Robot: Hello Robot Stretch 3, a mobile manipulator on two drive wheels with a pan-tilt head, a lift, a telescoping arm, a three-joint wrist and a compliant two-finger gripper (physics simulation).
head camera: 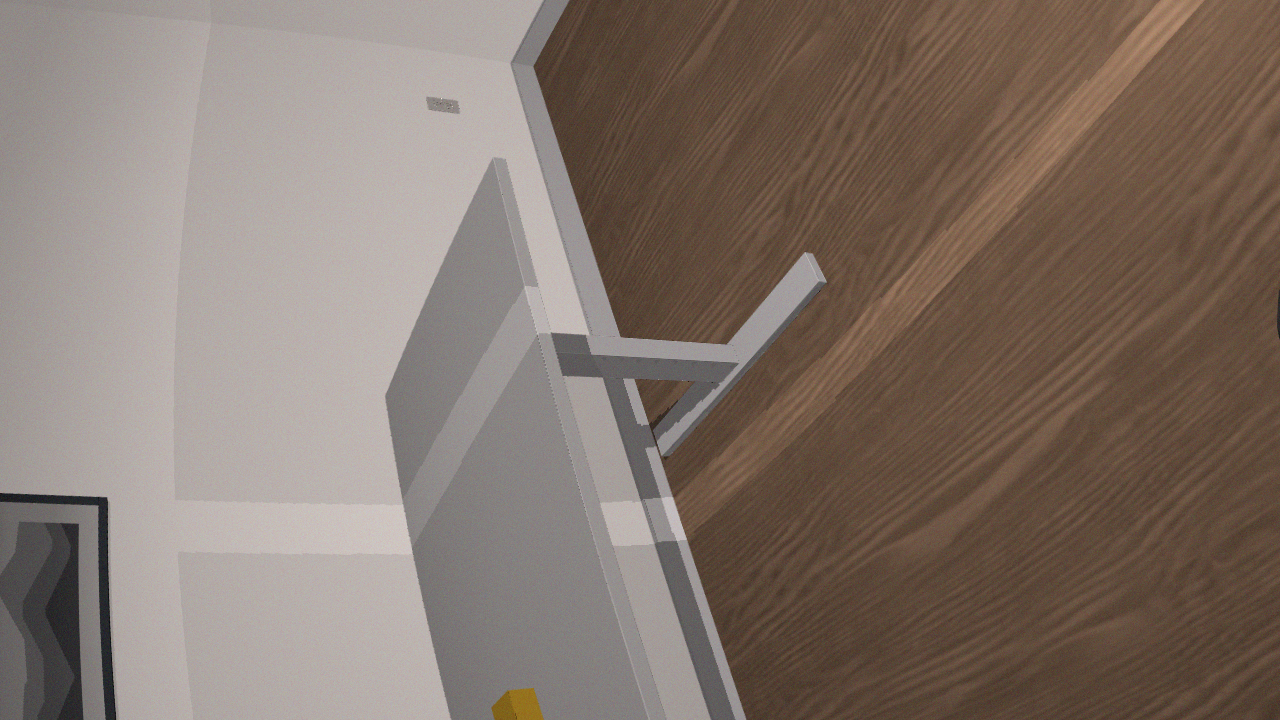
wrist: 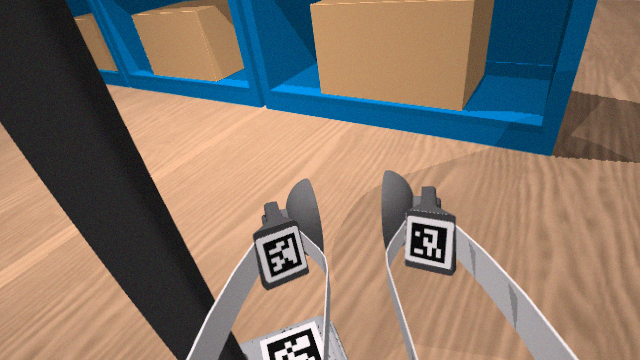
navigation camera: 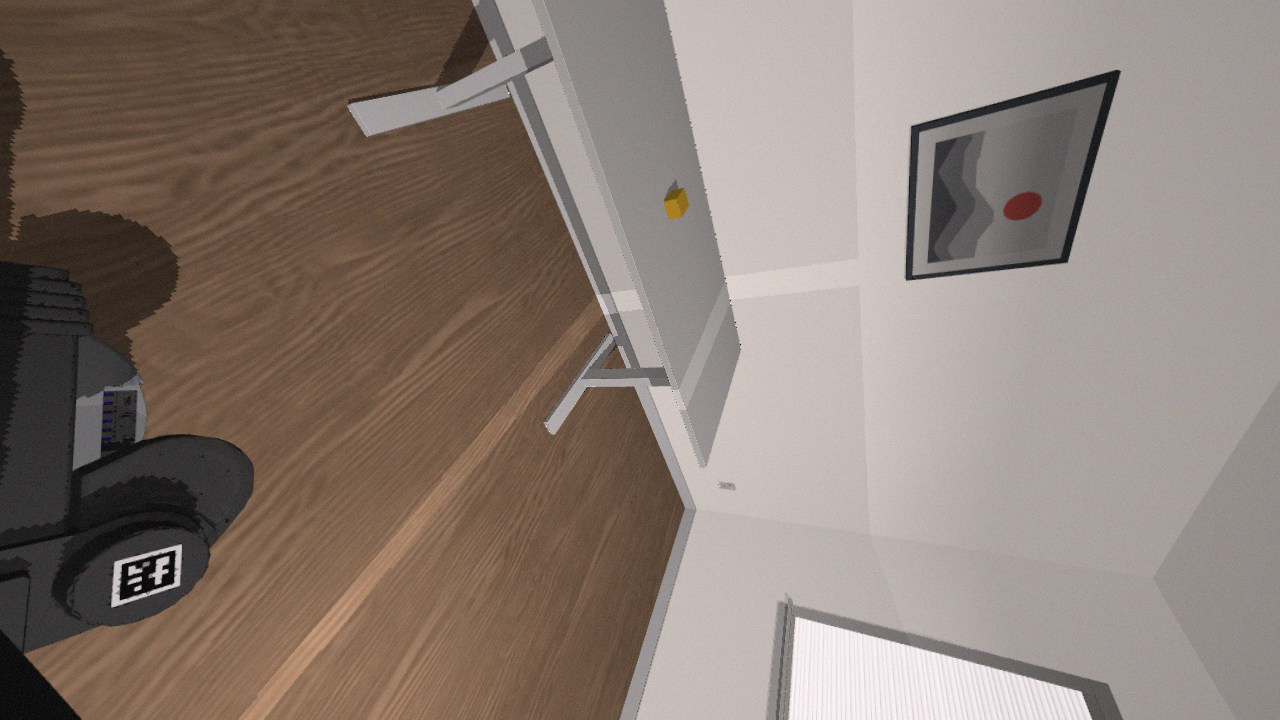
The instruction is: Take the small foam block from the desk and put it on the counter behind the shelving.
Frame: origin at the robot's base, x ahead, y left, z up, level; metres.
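Seen in the pictures: gripper, between the fingertips: (wrist: 348, 201).
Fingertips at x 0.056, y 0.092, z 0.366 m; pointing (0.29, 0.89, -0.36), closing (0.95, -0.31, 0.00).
Note:
A point is followed by its place in that frame.
A small yellow foam block (head camera: 517, 704) @[x -1.208, y -0.581, z 0.756 m] (navigation camera: 676, 203) @[x -1.195, y -0.595, z 0.760 m] lies on the grey desk (head camera: 501, 501) @[x -1.373, y -0.284, z 0.720 m] (navigation camera: 626, 152) @[x -0.952, y -0.651, z 0.720 m]. In the head camera it is cut off by the bottom edge; in the navigation camera it sits toward the desk's wall side. My gripper (wrist: 348, 201) @[x 0.056, y 0.092, z 0.366 m] is open and empty in the wrist view, low over the wooden floor in front of the blue shelving (wrist: 400, 122) @[x 0.460, y 0.745, z 0.027 m], and away from the block. The counter does not show in these views.
Cardboard boxes (wrist: 390, 55) @[x 0.452, y 0.786, z 0.212 m] (wrist: 187, 42) @[x -0.090, y 1.453, z 0.232 m] stand in the shelving. The desk has light T-shaped legs (head camera: 774, 308) (navigation camera: 577, 385). A framed picture (head camera: 102, 582) @[x -1.808, y -0.561, z 1.426 m] (navigation camera: 910, 205) @[x -1.744, y -0.641, z 1.419 m] hangs on the wall behind it. A window (navigation camera: 930, 671) @[x -2.546, y 1.409, z 1.476 m] shows at the navigation view's lower right.

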